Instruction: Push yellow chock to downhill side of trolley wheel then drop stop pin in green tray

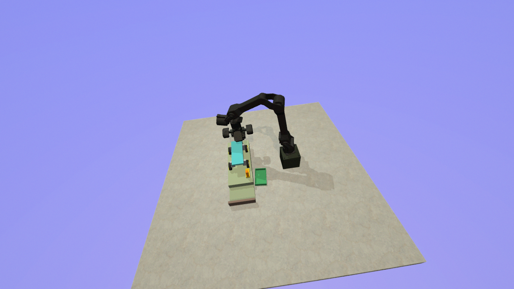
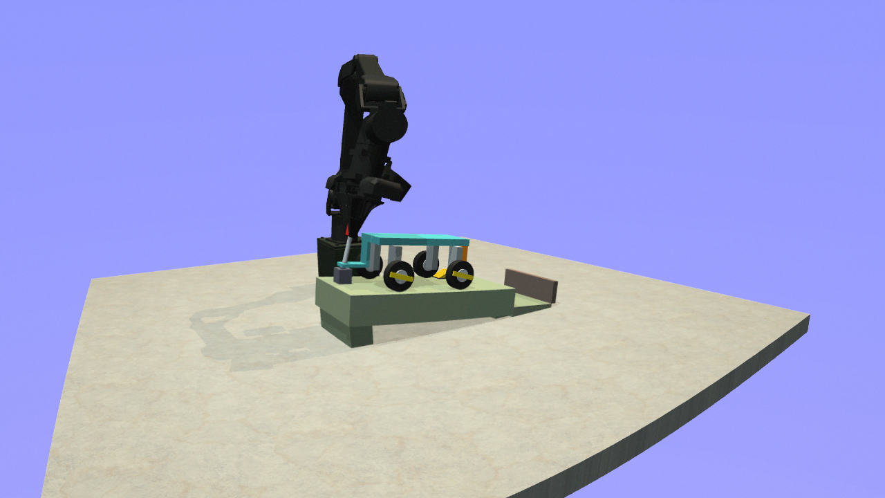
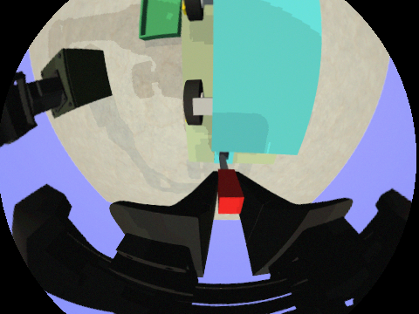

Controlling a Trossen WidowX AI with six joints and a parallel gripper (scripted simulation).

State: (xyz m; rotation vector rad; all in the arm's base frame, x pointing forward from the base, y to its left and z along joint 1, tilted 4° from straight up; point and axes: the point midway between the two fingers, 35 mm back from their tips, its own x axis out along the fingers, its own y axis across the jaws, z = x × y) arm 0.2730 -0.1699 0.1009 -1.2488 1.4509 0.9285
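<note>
The green tray lies 24 cm to the left of my gripper tip, 17 cm below it and 6 cm behind it. Also, from my gripper tip: red-headed stop pin (right at my gripper tip); trolley (11 cm to the left, 5 cm below, 4 cm ahead); green ramp (12 cm below, 11 cm to the left, 4 cm ahead).
</note>
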